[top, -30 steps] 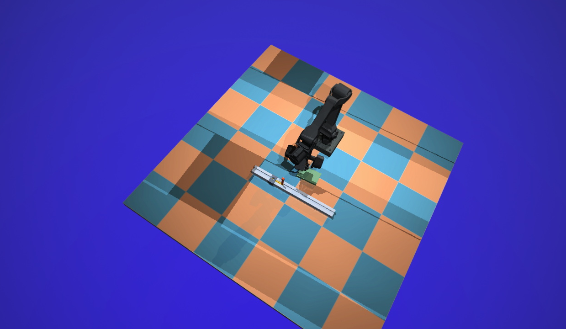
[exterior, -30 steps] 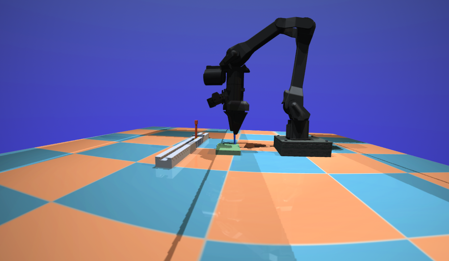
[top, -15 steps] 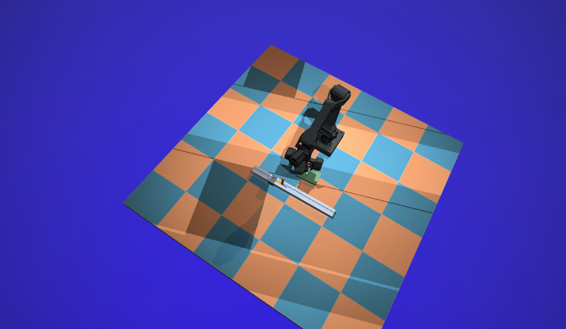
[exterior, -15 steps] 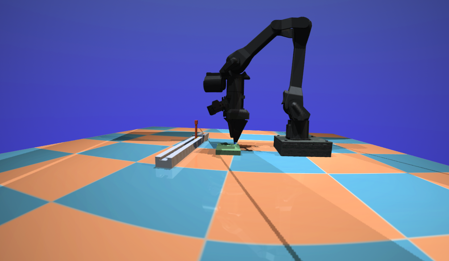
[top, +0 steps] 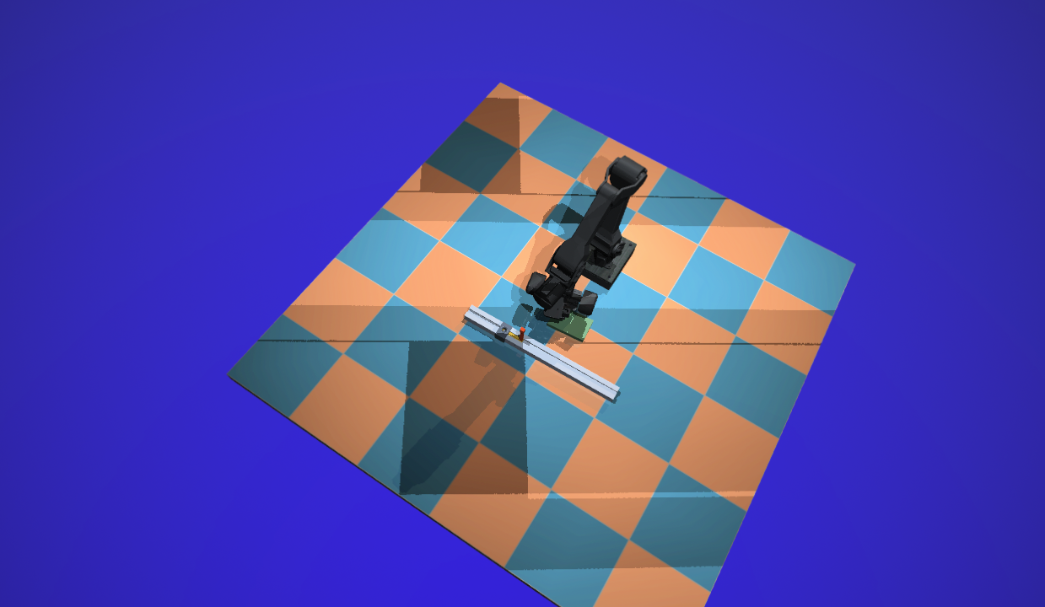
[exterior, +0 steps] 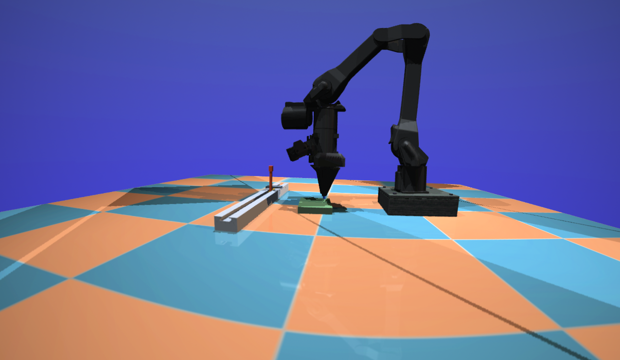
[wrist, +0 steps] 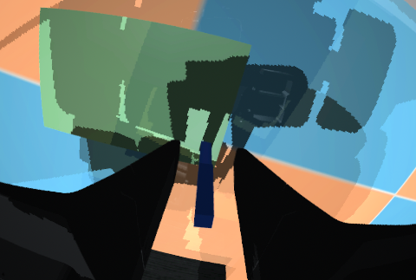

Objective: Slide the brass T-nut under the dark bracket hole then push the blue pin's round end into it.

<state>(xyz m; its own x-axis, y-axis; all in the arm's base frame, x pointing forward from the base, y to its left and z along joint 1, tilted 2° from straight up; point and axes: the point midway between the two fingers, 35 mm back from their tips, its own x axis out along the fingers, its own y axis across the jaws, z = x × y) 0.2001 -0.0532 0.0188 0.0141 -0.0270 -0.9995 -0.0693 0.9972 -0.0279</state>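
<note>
Now: the green tray 10 mm ahead of my gripper tip, 20 mm to the left of it and 20 mm below it. Round my gripper tip: blue pin: right at my gripper tip; brass T-nut: 130 mm ahead, 80 mm to the right, 30 mm above.
</note>
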